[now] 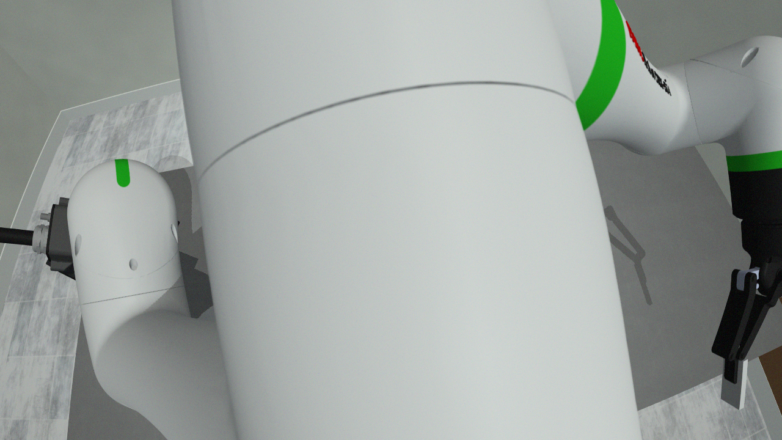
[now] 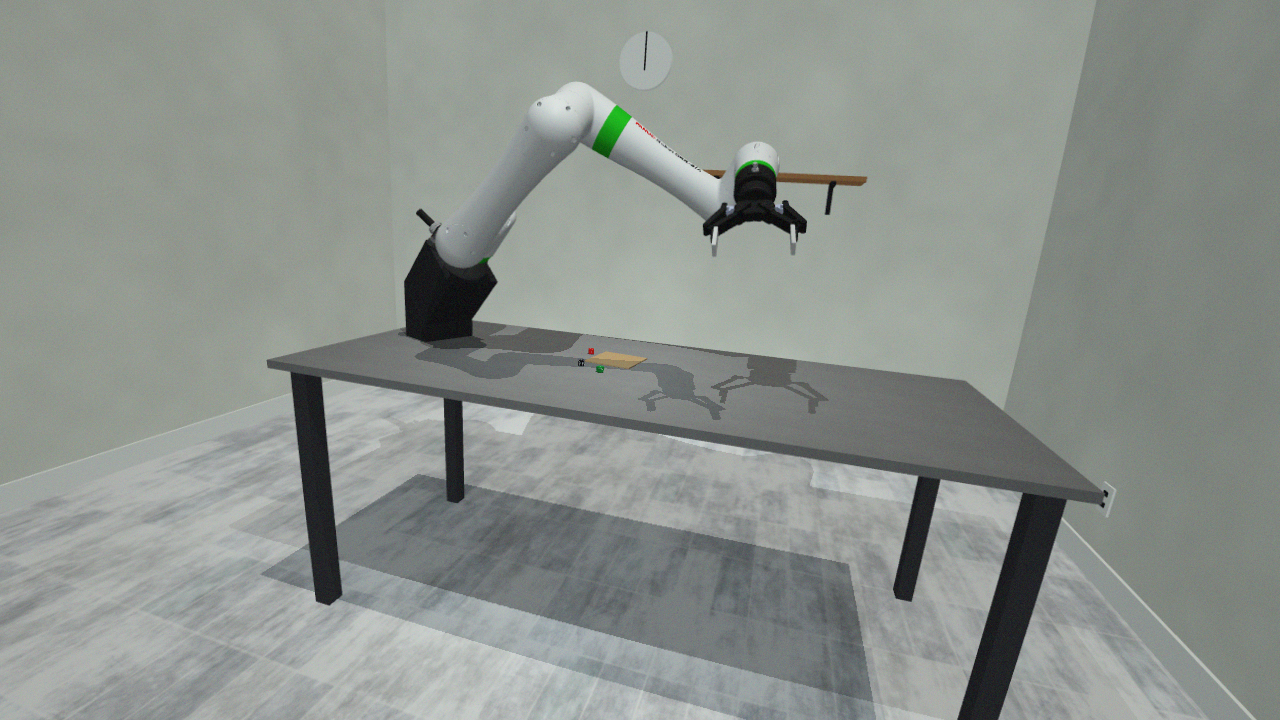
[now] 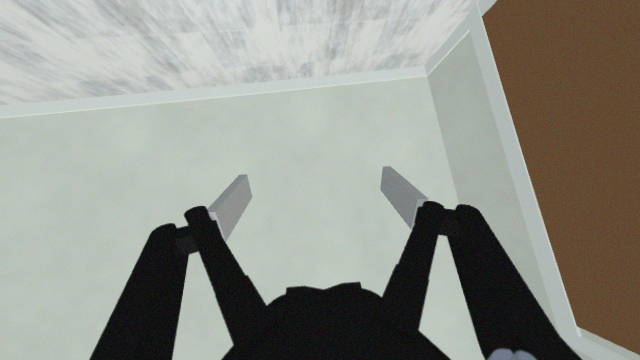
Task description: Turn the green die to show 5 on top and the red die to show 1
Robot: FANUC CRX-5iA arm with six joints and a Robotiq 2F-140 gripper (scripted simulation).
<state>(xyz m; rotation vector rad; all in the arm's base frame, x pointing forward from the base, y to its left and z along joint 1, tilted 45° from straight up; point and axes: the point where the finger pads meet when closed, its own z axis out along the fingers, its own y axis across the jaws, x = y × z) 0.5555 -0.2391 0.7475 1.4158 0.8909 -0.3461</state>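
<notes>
Now: the green die 35 cm behind my hand, 31 cm to the left of it and 36 cm below it. Also, from my hand: red die: 42 cm behind, 50 cm to the left, 36 cm below; then tan mat: 33 cm behind, 45 cm to the left, 36 cm below; then black die: 41 cm behind, 36 cm to the left, 36 cm below.
</notes>
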